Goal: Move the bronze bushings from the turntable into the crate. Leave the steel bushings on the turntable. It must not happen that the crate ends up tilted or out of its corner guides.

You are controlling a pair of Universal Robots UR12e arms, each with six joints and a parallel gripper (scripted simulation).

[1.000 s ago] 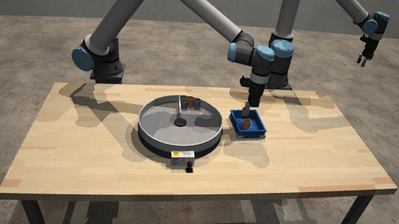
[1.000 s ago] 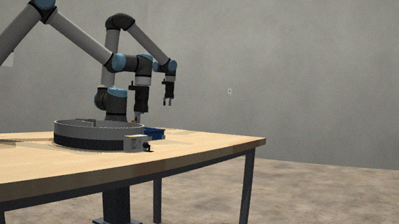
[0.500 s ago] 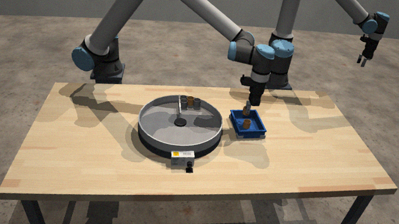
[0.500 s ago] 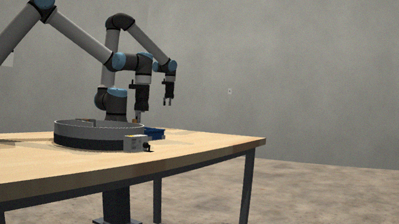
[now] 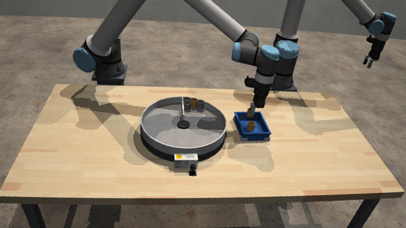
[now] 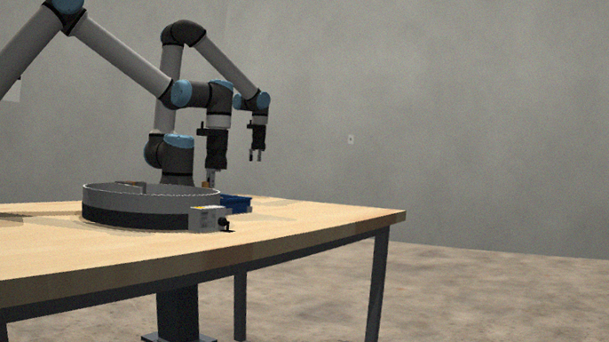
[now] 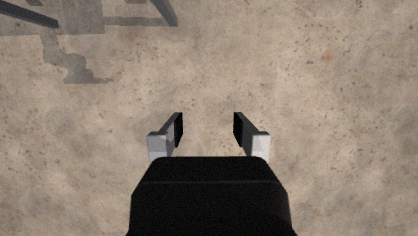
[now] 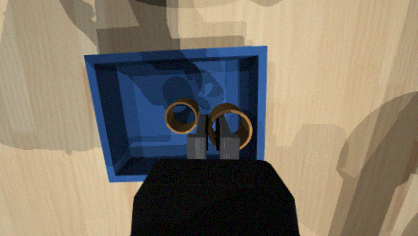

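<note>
Now: the blue crate 30 mm ahead of my right hand and 70 mm below it.
</note>
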